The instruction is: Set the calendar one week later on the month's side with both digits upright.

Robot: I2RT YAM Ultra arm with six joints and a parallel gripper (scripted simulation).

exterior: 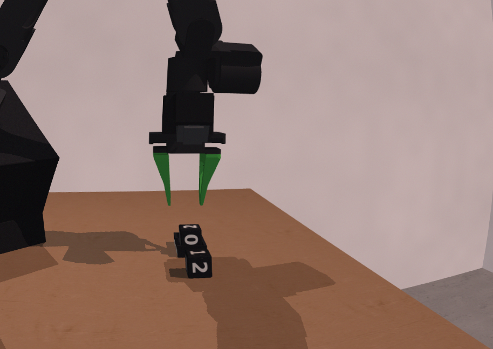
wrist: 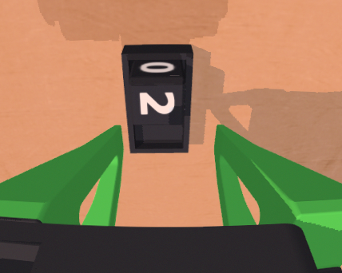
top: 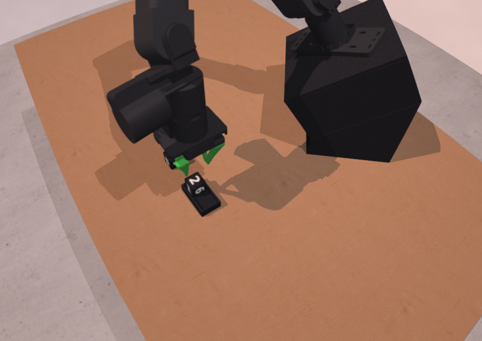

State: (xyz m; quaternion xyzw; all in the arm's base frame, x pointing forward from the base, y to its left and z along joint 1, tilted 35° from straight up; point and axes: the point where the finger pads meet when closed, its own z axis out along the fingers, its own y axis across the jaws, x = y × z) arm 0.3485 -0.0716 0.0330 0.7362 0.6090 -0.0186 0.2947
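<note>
My gripper is now 7 cm above the black tray, 2 cm to the right of it and 1 cm short of it.
</note>
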